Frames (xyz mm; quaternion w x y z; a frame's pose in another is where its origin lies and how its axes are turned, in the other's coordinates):
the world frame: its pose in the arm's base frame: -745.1 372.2 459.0 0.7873 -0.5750 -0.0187 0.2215
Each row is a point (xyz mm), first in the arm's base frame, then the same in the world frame.
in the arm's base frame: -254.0 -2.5 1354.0
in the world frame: 102.2 -1068.7 -173.3
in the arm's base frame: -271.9 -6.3 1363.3
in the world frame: 82.5 -1072.3 -168.5
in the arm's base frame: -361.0 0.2 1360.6
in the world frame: 5.2 -1039.1 -138.2
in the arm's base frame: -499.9 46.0 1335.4
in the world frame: -97.3 -959.6 -66.2
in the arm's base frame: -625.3 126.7 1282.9
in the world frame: -168.6 -851.1 24.1
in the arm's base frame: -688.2 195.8 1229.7
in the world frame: -187.7 -765.3 86.0
